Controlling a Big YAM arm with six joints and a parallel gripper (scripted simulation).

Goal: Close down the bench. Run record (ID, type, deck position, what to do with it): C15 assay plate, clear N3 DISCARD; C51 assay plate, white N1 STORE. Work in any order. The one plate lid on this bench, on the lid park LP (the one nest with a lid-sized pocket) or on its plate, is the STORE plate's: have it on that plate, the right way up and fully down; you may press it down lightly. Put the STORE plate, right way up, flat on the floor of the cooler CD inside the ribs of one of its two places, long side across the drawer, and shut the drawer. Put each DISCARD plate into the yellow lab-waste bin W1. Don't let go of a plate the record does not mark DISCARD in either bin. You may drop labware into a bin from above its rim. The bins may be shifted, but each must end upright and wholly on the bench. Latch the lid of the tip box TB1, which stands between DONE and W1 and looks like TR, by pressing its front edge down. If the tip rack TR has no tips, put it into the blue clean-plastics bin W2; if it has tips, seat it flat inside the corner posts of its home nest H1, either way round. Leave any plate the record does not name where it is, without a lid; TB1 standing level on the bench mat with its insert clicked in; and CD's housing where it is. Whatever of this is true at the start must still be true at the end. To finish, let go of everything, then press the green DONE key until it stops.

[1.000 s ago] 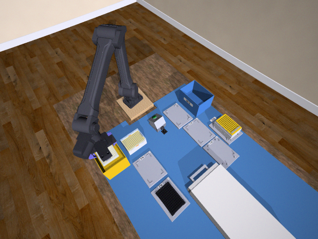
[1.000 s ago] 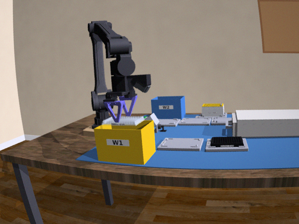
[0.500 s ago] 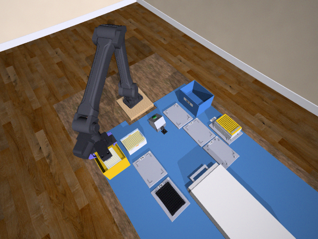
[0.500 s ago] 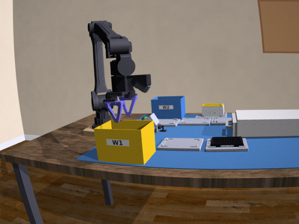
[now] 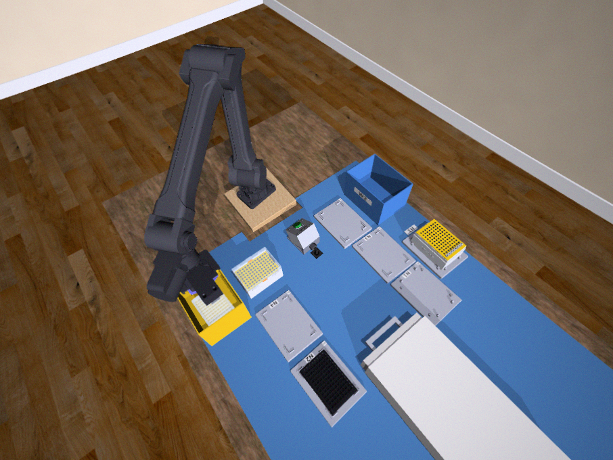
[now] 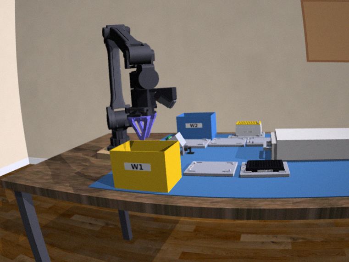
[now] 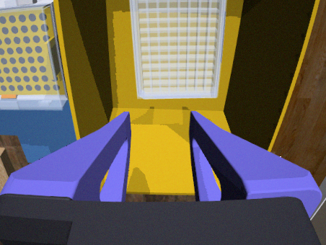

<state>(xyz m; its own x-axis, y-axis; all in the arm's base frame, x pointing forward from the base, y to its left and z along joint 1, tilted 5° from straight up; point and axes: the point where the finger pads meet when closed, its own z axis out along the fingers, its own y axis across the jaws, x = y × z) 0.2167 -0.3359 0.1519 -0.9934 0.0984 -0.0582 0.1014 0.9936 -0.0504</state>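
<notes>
Now: the green DONE key 330 mm to the left of my hand and 80 mm below it. The rest, counted from my hand: clear assay plate (20 mm to the right, 140 mm below); tip box lid (20 mm ahead, 140 mm to the left, 90 mm below); yellow bin W1 (10 mm to the right, 110 mm below).
</notes>
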